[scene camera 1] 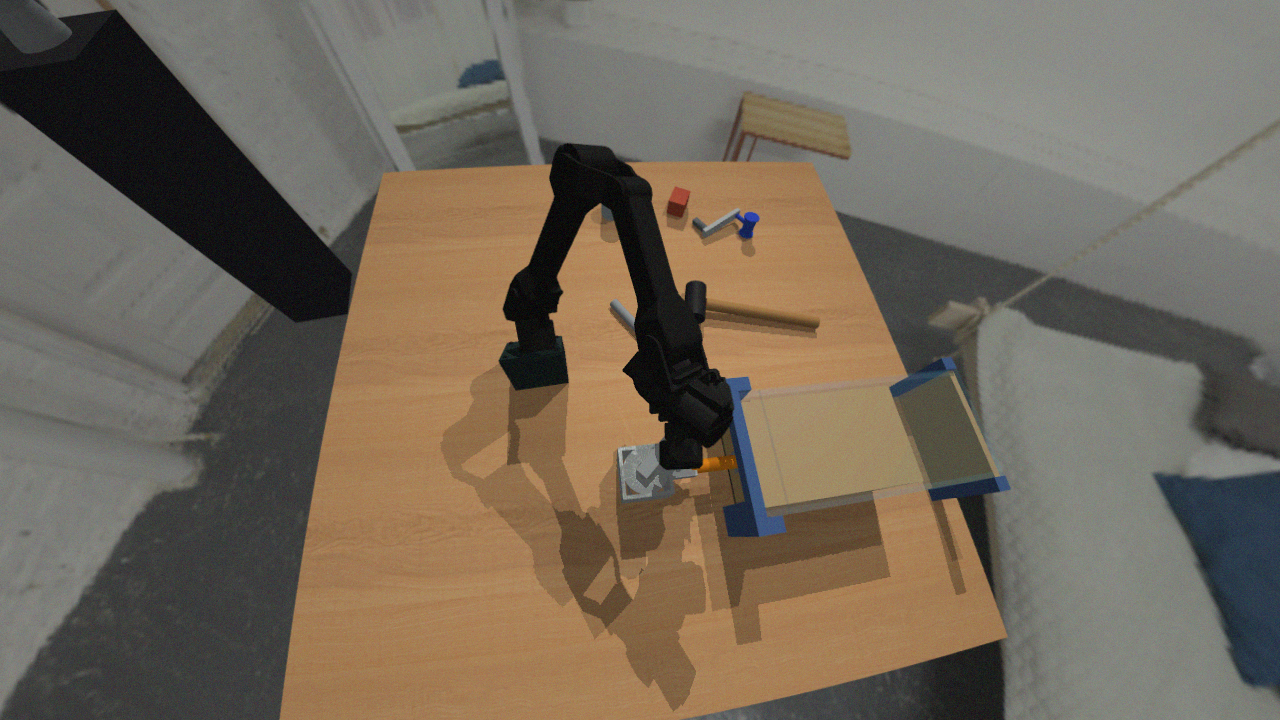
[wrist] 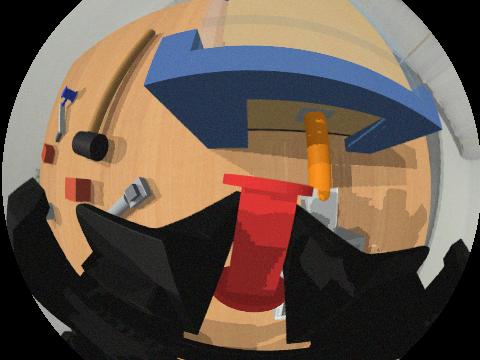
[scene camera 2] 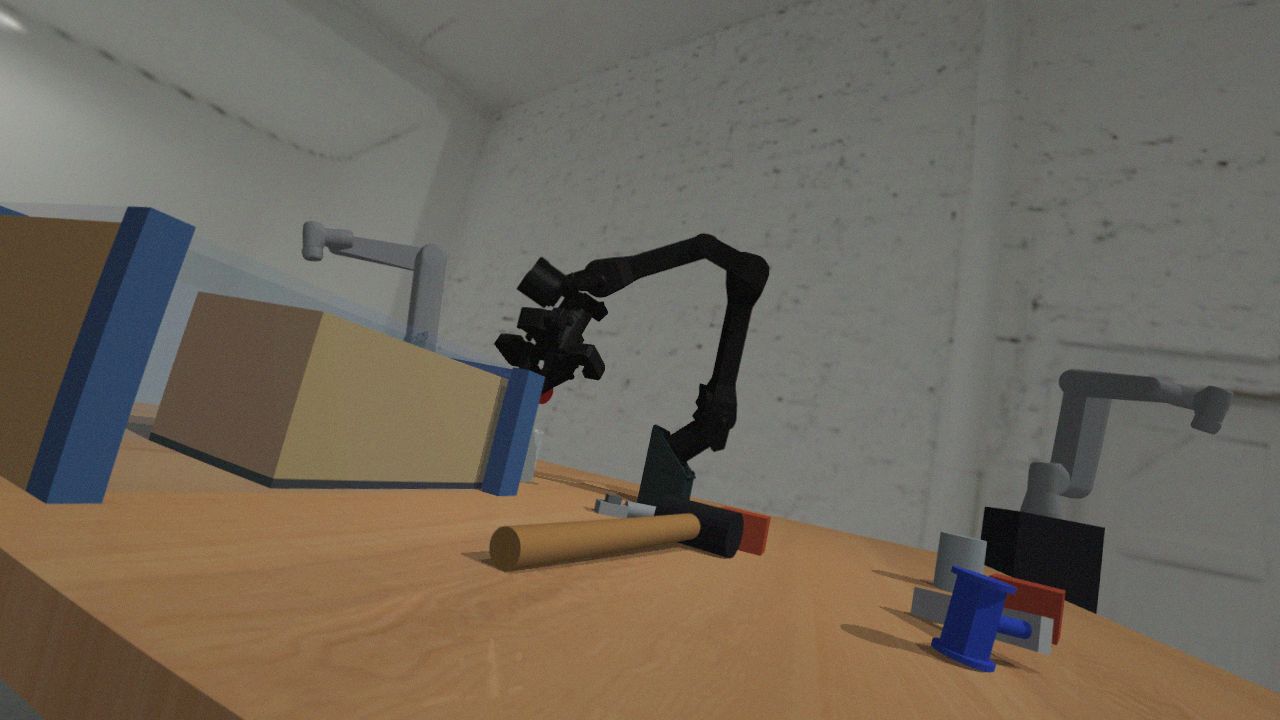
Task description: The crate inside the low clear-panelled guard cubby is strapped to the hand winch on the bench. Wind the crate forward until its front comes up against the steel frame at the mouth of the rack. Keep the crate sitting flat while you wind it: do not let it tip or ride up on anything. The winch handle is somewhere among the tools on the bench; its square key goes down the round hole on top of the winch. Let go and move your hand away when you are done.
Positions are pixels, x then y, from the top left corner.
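My gripper shows in scene camera 1, and I see a wooden mallet there as well, in scene camera 1 (695, 294). I find my gripper again in the wrist view (262, 202), and the mallet is visible in the wrist view (91, 144). My gripper is also visible to me in scene camera 2, while the mallet shows in scene camera 2 (700, 526). On my gripper, (scene camera 1: 669, 427) and (scene camera 2: 540, 359) are the same spot. There is a blue steel frame too, and on the frame (scene camera 2: 540, 379) and (scene camera 1: 729, 378) are one and the same spot.
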